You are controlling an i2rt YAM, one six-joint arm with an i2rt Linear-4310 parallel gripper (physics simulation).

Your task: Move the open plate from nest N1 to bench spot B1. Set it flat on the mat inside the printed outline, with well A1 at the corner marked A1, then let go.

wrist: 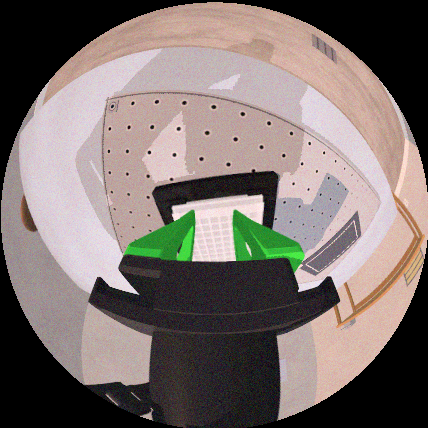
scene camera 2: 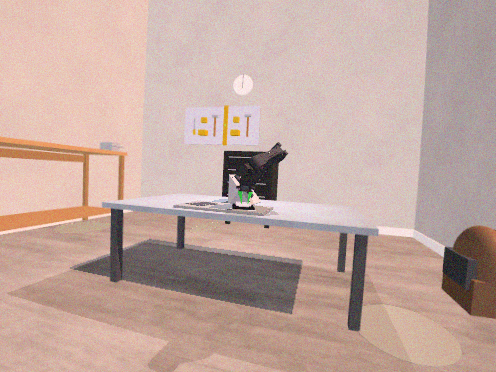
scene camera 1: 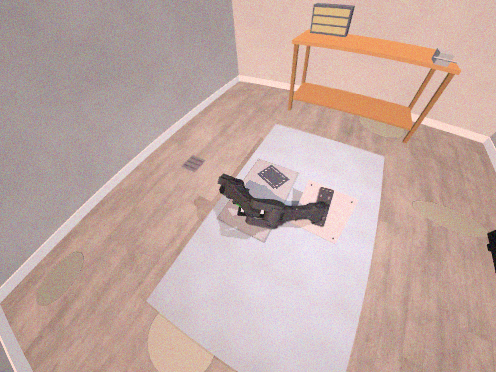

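Pixels of known places: gripper, fingertip midpoint: (wrist: 213, 215) (scene camera 2: 244, 204); arm's base, origin of the base link: (scene camera 1: 322, 207).
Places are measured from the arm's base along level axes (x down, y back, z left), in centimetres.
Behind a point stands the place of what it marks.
Note:
The white open well plate (wrist: 215, 239) {x 8.6, y -36.8, z 10.2 cm} sits in the black nest N1 (wrist: 215, 183) {x 9.6, y -42.7, z 11.2 cm} on the perforated board (wrist: 239, 135) {x 10.8, y -47.2, z 9.8 cm} (scene camera 1: 255, 170) {x 10.8, y -45.8, z -17.6 cm}. My gripper (wrist: 213, 215) {x 8.1, y -40.4, z 11.0 cm} (scene camera 1: 239, 209) {x 8.1, y -40.4, z 11.0 cm} (scene camera 2: 245, 198) {x 8.1, y -40.4, z 11.0 cm} hangs just over the plate, pointing down. Its green fingers are drawn in to a narrow gap, narrower than the plate, and nothing is between them. Bench spot B1 is a dark mat (scene camera 1: 273, 176) {x 10.6, y -32.9, z -17.3 cm} (wrist: 333, 249) {x 10.7, y -33.2, z -16.3 cm} (scene camera 2: 200, 203) {x 10.6, y -33.8, z -18.6 cm} with a white printed outline, further along the board. Nothing lies on the mat.
The board lies on a grey table (scene camera 1: 283, 295) {x 12.1, y -3.2, z 44.6 cm} (scene camera 2: 320, 215) {x 12.1, y -33.0, z 53.2 cm}. The arm's base stands on a beige mounting plate (scene camera 1: 344, 212) {x -1.6, y 10.9, z -0.2 cm}. An orange shelf unit (scene camera 1: 357, 44) with a box (scene camera 1: 332, 19) stands by the far wall. A black chair (scene camera 2: 233, 166) stands behind the table.

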